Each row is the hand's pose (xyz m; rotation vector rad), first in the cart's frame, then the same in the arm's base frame.
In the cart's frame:
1: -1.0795 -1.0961 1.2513 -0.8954 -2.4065 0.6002
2: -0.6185 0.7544 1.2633 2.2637 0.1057 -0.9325
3: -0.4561 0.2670 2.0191 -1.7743 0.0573 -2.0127
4: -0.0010 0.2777 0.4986 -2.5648 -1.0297 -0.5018
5: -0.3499 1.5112 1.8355 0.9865 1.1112 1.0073
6: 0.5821 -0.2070 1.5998 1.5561 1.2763 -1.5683
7: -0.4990 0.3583 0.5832 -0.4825 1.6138 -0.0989
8: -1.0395 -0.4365 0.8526 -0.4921 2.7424 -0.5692
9: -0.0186 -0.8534 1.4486 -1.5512 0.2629 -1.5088
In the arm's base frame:
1: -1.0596 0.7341 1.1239 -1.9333 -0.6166 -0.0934
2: 0.6104 0.0331 0.5266 -1.4945 1.5686 1.9148
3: 0.2299 -0.3394 1.2693 1.3324 -1.5171 1.2419
4: -0.1152 -0.1525 -0.2686 -2.5265 1.4870 -0.1984
5: 1.3682 -0.5503 0.7666 1.7760 0.1803 -0.6073
6: -0.5335 -1.0432 0.6366 -1.5575 0.1208 1.7064
7: 0.0910 0.2532 -0.0351 1.2062 2.0381 -1.2034
8: -0.5019 0.7561 0.5909 -1.5890 -2.0750 0.3774
9: -1.0395 -0.3418 0.8681 1.1658 -1.9372 1.6810

